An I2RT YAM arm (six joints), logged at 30 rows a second.
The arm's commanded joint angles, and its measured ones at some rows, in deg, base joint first. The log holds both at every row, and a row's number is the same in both.
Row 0, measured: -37.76, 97.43, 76.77, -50.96, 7.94, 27.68
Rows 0 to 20, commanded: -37.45, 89.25, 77.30, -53.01, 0.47, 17.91; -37.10, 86.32, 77.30, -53.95, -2.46, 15.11; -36.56, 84.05, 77.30, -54.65, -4.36, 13.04; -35.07, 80.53, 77.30, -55.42, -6.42, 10.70; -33.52, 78.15, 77.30, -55.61, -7.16, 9.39; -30.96, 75.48, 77.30, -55.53, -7.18, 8.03; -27.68, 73.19, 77.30, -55.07, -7.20, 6.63; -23.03, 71.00, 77.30, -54.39, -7.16, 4.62; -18.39, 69.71, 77.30, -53.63, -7.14, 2.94; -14.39, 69.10, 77.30, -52.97, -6.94, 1.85; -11.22, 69.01, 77.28, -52.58, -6.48, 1.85; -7.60, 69.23, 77.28, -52.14, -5.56, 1.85; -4.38, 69.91, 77.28, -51.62, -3.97, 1.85; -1.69, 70.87, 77.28, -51.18, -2.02, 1.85; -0.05, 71.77, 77.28, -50.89, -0.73, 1.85; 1.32, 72.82, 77.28, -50.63, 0.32, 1.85; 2.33, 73.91, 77.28, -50.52, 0.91, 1.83; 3.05, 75.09, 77.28, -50.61, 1.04, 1.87; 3.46, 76.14, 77.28, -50.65, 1.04, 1.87; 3.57, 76.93, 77.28, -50.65, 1.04, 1.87; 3.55, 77.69, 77.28, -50.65, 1.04, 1.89
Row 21, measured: 2.74, 75.07, 76.90, -50.76, -1.50, 2.66
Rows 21 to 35, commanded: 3.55, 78.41, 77.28, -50.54, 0.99, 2.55; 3.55, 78.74, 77.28, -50.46, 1.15, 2.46; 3.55, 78.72, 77.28, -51.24, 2.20, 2.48; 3.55, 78.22, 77.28, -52.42, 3.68, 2.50; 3.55, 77.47, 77.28, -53.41, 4.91, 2.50; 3.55, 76.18, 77.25, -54.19, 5.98, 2.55; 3.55, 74.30, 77.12, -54.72, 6.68, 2.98; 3.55, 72.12, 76.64, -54.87, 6.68, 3.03; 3.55, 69.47, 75.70, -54.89, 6.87, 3.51; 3.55, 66.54, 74.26, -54.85, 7.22, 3.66; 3.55, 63.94, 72.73, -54.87, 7.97, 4.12; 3.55, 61.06, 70.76, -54.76, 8.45, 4.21; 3.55, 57.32, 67.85, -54.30, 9.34, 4.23; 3.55, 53.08, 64.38, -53.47, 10.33, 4.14; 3.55, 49.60, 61.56, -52.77, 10.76, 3.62
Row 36, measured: 3.18, 59.48, 69.82, -53.45, 6.85, 2.94
